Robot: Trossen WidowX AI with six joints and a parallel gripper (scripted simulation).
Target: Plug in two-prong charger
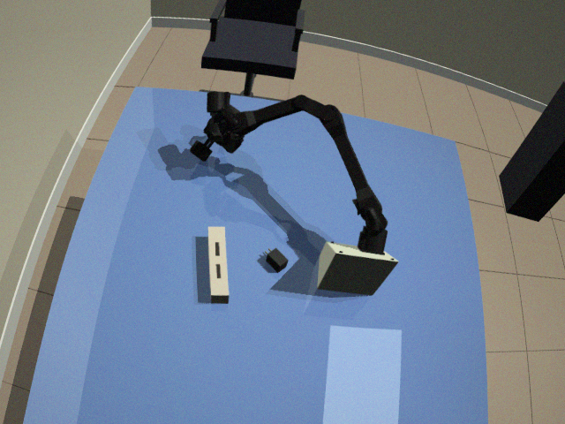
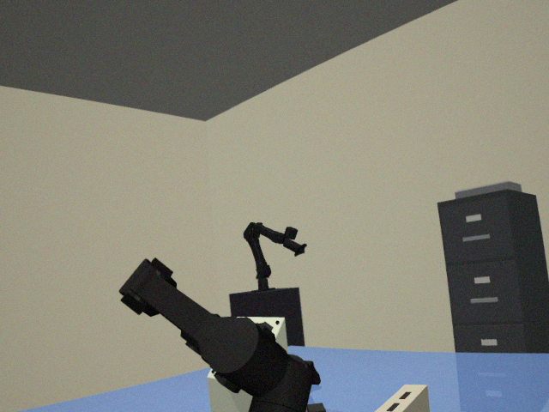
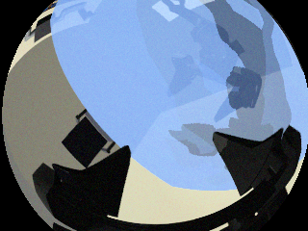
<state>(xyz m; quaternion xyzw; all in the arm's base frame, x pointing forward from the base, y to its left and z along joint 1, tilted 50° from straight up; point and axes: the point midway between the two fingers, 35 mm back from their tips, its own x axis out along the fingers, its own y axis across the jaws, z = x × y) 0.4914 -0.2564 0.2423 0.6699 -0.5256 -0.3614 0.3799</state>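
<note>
The dark grey charger lies 38 cm to the left of my gripper tip, 25 cm behind it and 1 cm below it.
</note>
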